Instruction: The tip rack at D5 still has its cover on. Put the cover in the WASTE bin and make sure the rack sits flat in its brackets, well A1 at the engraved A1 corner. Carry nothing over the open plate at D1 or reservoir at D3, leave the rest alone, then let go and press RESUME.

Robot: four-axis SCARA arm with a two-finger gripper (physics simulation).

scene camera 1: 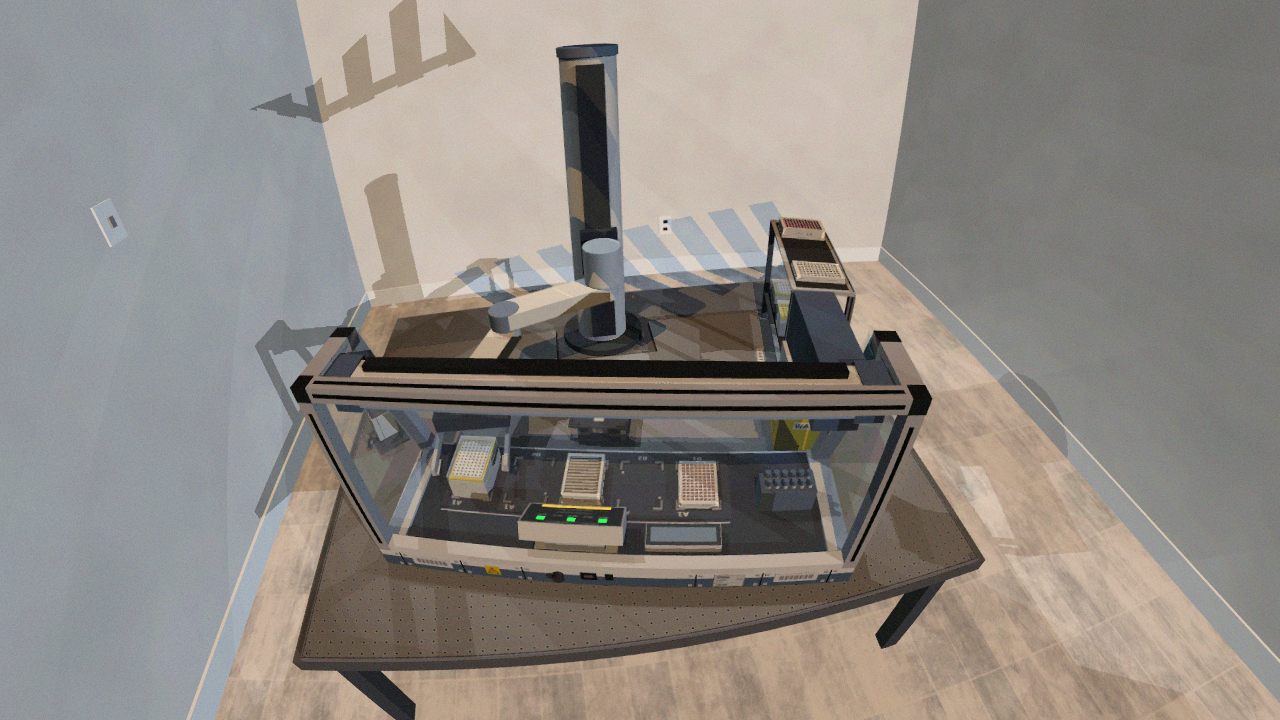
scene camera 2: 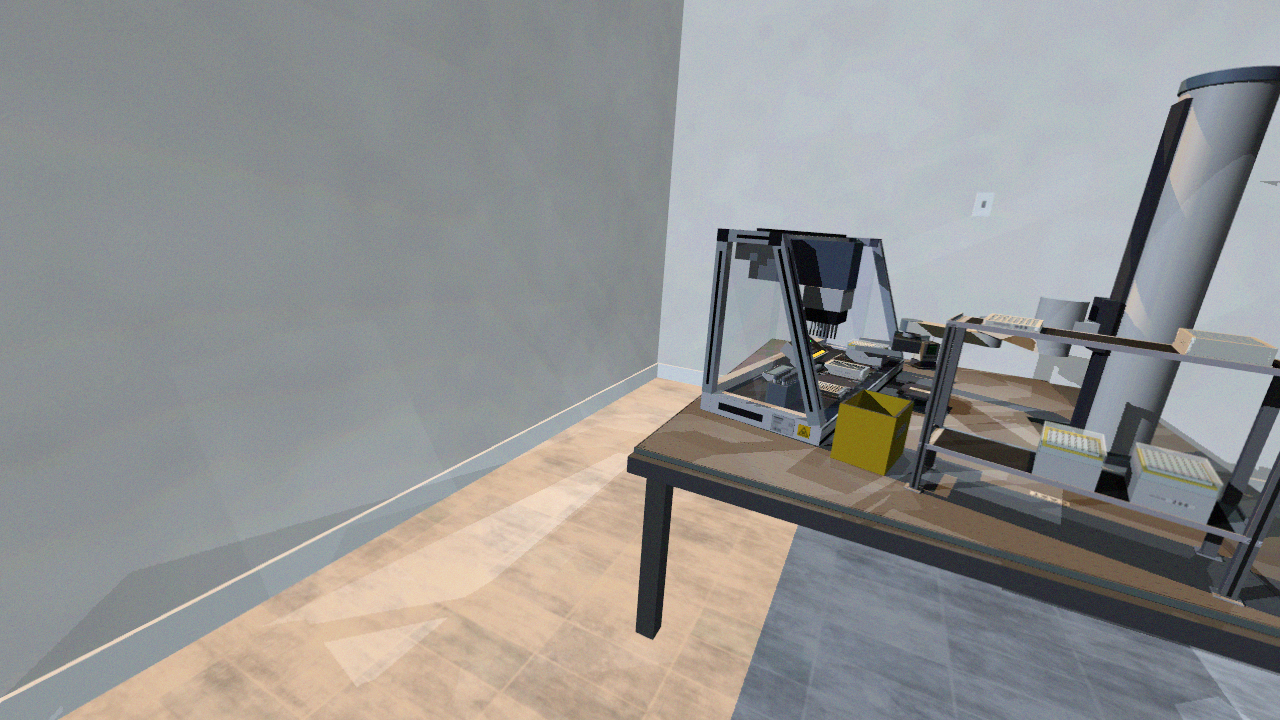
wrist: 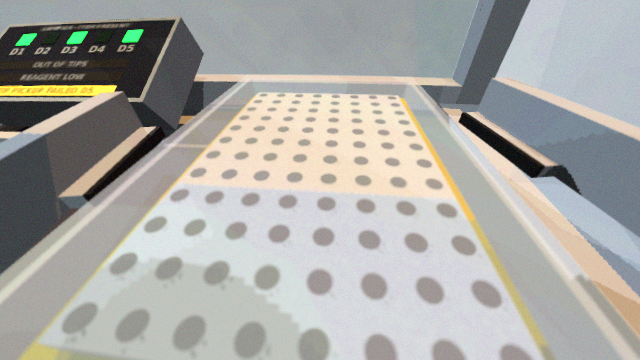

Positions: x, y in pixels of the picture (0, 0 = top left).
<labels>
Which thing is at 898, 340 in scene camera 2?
My gripper.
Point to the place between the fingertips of my gripper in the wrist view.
317, 105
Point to a yellow waste bin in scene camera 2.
871, 429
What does my gripper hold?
Nothing.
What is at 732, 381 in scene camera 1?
A gantry beam.
</labels>
